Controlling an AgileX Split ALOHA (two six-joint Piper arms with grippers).
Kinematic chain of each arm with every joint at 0, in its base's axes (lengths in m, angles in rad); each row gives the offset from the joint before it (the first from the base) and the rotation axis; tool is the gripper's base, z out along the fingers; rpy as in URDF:
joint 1: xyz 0 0 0.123 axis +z
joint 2: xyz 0 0 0 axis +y
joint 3: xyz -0.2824 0 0.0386 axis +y
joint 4: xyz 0.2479 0 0.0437 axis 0.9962 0 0.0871
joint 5: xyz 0 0 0 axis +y
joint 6: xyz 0.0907 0 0.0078 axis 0.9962 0 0.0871
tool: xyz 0 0 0 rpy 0 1.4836 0
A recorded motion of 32 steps. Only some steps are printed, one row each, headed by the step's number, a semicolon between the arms.
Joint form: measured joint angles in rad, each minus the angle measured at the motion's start. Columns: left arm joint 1, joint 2, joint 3, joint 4, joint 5, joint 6; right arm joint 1, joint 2, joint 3, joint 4, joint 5, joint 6.
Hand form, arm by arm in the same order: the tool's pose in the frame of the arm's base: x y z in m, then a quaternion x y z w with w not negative. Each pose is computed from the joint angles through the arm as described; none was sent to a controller.
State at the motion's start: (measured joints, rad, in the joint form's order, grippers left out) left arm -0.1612 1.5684 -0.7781 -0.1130 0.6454 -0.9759; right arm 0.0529 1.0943 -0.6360 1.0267 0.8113 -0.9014
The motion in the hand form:
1: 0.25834 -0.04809 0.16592 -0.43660 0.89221 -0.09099 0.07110; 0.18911 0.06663 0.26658 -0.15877 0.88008 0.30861 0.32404
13: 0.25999 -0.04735 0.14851 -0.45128 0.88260 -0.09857 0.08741; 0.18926 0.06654 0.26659 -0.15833 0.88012 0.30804 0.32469
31: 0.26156 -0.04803 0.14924 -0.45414 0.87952 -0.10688 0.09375; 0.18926 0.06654 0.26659 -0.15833 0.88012 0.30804 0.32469
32: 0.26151 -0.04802 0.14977 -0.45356 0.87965 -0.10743 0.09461; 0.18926 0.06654 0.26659 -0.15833 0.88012 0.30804 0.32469
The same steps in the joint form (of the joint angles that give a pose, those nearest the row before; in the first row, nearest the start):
1: 0.0000 0.0111 0.0140 0.0000 -0.0218 -0.0109; 0.0000 0.0000 0.0000 0.0000 -0.0004 0.0000
13: 0.0000 0.0518 0.0563 -0.0008 -0.1417 -0.0380; 0.0000 0.0000 0.0000 0.0000 -0.0024 0.0000
31: 0.0000 0.0508 0.0565 -0.0150 -0.1608 -0.0336; 0.0000 0.0000 0.0000 0.0000 -0.0024 0.0000
32: 0.0000 0.0488 0.0565 -0.0150 -0.1609 -0.0324; 0.0000 0.0000 0.0000 0.0000 -0.0024 0.0000

